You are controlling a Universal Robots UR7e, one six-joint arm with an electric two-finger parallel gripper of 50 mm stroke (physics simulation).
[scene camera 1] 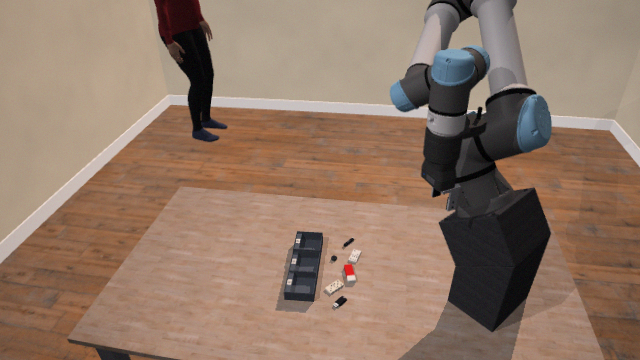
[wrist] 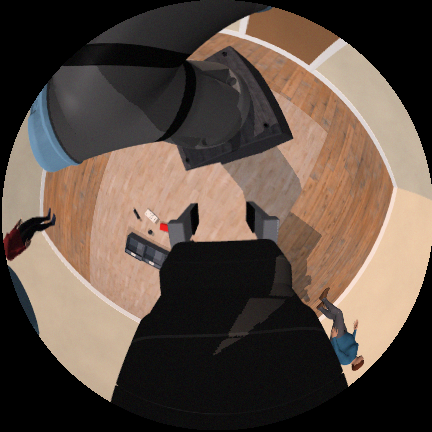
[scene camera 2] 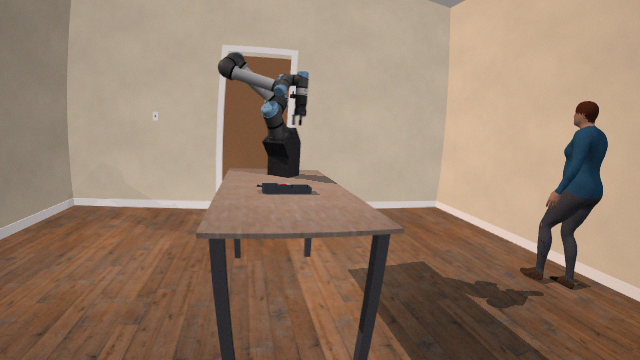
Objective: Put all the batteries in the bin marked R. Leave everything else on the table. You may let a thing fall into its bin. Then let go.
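Where they show: gripper, fingertip midpoint: (scene camera 1: 443,202) (wrist: 221,211) (scene camera 2: 296,125); arm's base, link origin: (scene camera 1: 485,205) (wrist: 203,103) (scene camera 2: 279,134).
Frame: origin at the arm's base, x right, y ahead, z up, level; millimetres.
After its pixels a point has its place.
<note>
My gripper (scene camera 1: 444,197) @[y 131, x -86, z 69 mm] (scene camera 2: 297,120) @[y 131, x -86, z 69 mm] (wrist: 221,211) @[y 131, x -86, z 69 mm] is open and empty, high above the table near the robot's base. A dark tray (scene camera 1: 300,296) @[y 474, x -84, z -270 mm] (scene camera 2: 286,189) @[y 517, x 52, z -265 mm] (wrist: 142,258) @[y 507, x 83, z -260 mm] has three bins in a row, each with a small white label; the letters are too small to read. I cannot tell which things are batteries. Beside the tray lie a thin black stick (scene camera 1: 348,242) @[y 346, x 158, z -281 mm] (wrist: 136,213) @[y 342, x 159, z -281 mm], a small dark round thing (scene camera 1: 333,258) @[y 390, x 81, z -280 mm] (wrist: 150,232) @[y 389, x 82, z -281 mm] and a black stick with a light end (scene camera 1: 340,302) @[y 363, x -90, z -281 mm]. The three bins look empty in scene camera 1.
Two dotted white blocks, one (scene camera 1: 354,256) @[y 326, x 95, z -281 mm] (wrist: 151,215) @[y 322, x 97, z -281 mm] farther back and one (scene camera 1: 334,287) @[y 382, x -35, z -282 mm] nearer, lie beside the tray. A red-and-white block (scene camera 1: 349,273) @[y 340, x 16, z -275 mm] (wrist: 164,227) @[y 341, x 34, z -275 mm] lies between them. The black robot pedestal (scene camera 1: 495,270) @[y -8, x -139, z -90 mm] (scene camera 2: 283,157) @[y 28, x -33, z -154 mm] stands on the table. Two people stand beyond the table.
</note>
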